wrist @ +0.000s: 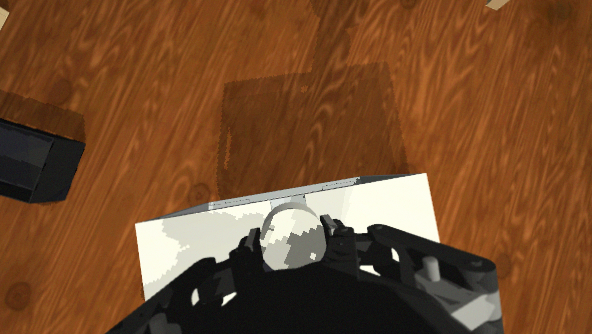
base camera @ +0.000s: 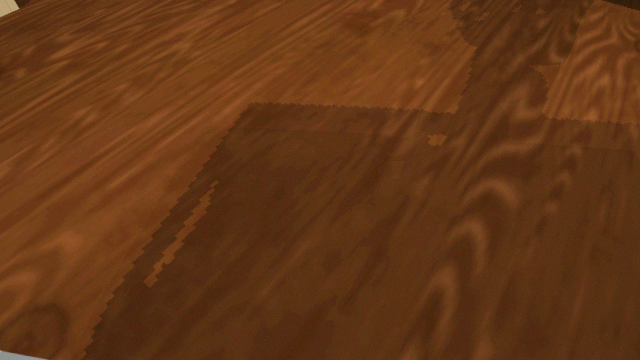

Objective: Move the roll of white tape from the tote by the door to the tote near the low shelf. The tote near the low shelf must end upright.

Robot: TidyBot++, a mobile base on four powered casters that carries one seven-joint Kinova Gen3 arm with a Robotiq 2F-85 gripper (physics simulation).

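Frame: origin at the arm's base, x ahead, y left, z up, level; metres.
Seen in the pictures: gripper, between the fingertips: (wrist: 291,233).
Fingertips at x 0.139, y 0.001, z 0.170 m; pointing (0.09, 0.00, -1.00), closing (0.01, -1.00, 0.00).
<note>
Offsets run from my fingertips to a thing's top centre. "pt": to the spot under its first point. Level surfaces: height alone.
In the wrist view my gripper (wrist: 291,233) is shut on the roll of white tape {dy +0.000, dx -0.002, dz +0.016 m} (wrist: 294,248), whose round pale face shows between the two fingers. The roll is held above the white top of the robot's base. A dark, open tote {pt dy +0.688, dx +0.187, dz -0.524 m} (wrist: 62,170) stands upright on the floor at the left edge of the wrist view, apart from the gripper and partly cut off. Which of the two totes it is, I cannot tell. No tote and no gripper show in the base camera view.
The base's white top (wrist: 400,205) lies below the gripper. Shadows fall on the wooden floor {dz -0.567 m} (base camera: 125,125) (wrist: 475,125) in front of it. Pale edges of unclear objects show at the top left (base camera: 7,6) (wrist: 2,19) and the top right of the wrist view.
</note>
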